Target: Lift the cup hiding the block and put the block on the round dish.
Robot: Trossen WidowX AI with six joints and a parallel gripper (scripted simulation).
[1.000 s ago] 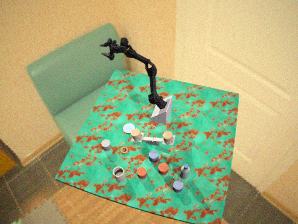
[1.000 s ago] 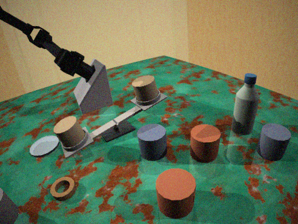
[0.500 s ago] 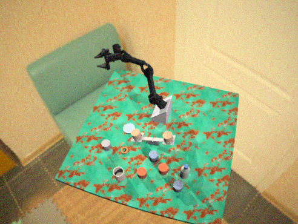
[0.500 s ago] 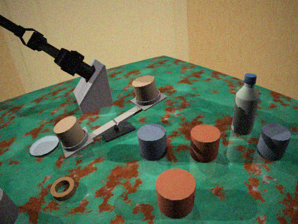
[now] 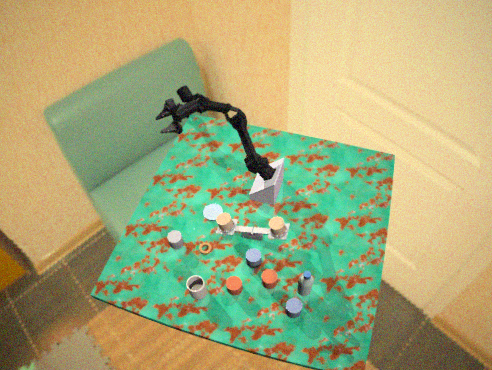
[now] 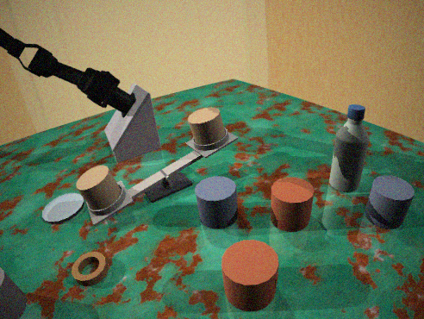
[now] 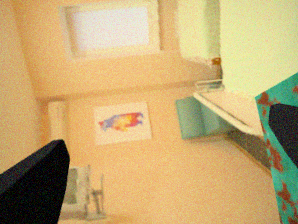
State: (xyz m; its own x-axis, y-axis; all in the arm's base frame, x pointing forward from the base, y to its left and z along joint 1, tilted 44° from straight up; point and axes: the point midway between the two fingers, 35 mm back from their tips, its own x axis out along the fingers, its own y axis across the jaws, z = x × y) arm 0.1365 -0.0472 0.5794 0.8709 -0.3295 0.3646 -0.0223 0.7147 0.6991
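Right now the pale green block is 450 mm below my gripper tip, 350 mm to the left of it and 100 mm ahead of it. Round my gripper tip: balance beam (480 mm to the left, 450 mm below, 70 mm ahead); then grey cylinder (450 mm below, 290 mm ahead, 180 mm to the left); then round dish (480 mm below, 240 mm to the left, 40 mm ahead).
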